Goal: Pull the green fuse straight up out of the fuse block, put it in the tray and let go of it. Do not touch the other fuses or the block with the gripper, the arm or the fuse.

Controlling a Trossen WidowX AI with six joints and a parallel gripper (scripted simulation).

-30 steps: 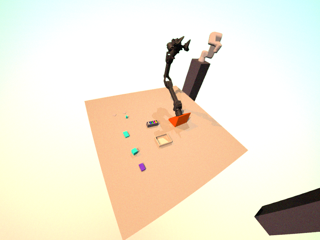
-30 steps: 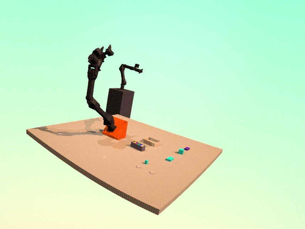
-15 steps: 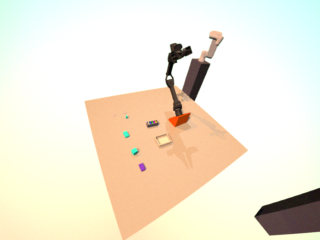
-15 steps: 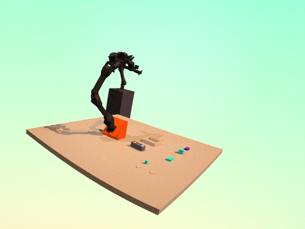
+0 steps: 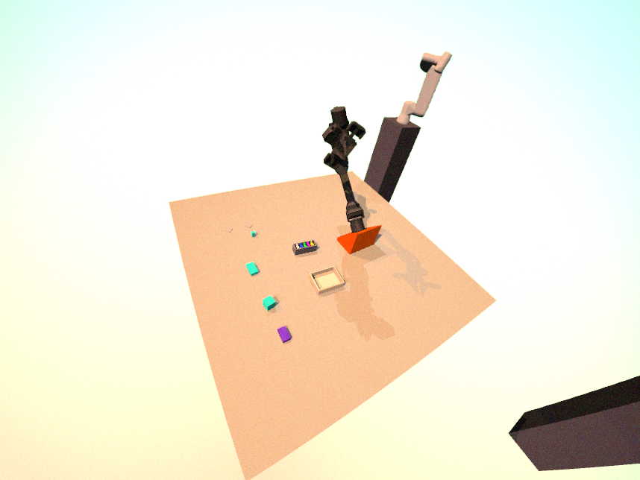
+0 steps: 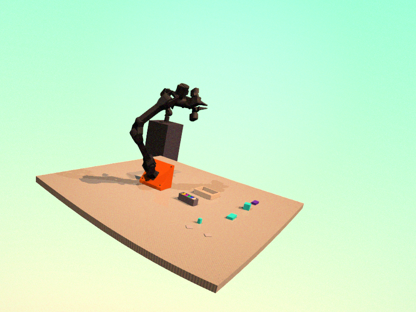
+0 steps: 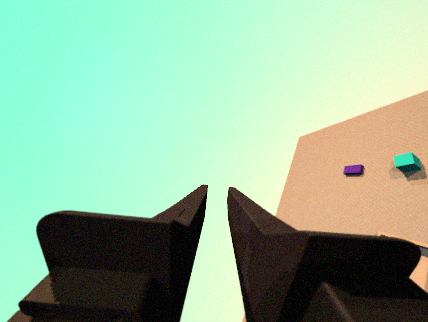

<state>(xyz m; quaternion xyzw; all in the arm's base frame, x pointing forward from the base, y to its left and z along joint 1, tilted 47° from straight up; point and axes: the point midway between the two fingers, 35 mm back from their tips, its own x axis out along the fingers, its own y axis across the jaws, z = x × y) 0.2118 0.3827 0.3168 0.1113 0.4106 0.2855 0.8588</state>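
Now: the shallow tan tray 3 cm ahead of my gripper tip, 12 cm to the left of it and 54 cm below it. From my gripper tip the other things lie so: teal cube: 24 cm ahead, 27 cm to the right, 53 cm below; then purple block: 31 cm ahead, 27 cm to the left, 54 cm below.
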